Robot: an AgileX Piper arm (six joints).
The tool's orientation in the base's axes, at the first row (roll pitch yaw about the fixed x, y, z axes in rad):
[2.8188, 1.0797, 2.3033]
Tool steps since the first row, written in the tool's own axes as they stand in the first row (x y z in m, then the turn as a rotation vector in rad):
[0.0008, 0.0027, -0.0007, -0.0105, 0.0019, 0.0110]
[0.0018, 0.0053, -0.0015, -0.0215, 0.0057, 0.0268]
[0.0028, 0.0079, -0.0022, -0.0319, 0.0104, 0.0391]
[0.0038, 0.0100, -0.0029, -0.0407, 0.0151, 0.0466]
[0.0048, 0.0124, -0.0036, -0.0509, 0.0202, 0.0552]
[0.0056, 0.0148, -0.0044, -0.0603, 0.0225, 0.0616]
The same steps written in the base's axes. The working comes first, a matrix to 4 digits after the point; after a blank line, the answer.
The tool's axes in the first row as the columns of a matrix, in the base's axes (used below as rounded here):
[-0.3154, 0.5180, 0.7951]
[0.3506, 0.8422, -0.4096]
[-0.8818, 0.1496, -0.4472]

[0.0006, 0.0028, 0.0000, 0.0130, -0.0066, 0.0046]
[0.0010, 0.0057, -0.0001, 0.0310, -0.0137, 0.0078]
[0.0015, 0.0085, -0.0003, 0.0465, -0.0184, 0.0122]
[0.0017, 0.0109, -0.0006, 0.0577, -0.0206, 0.0173]
[0.0020, 0.0136, -0.0008, 0.0704, -0.0234, 0.0232]
[0.0024, 0.0162, -0.0008, 0.0797, -0.0274, 0.0290]

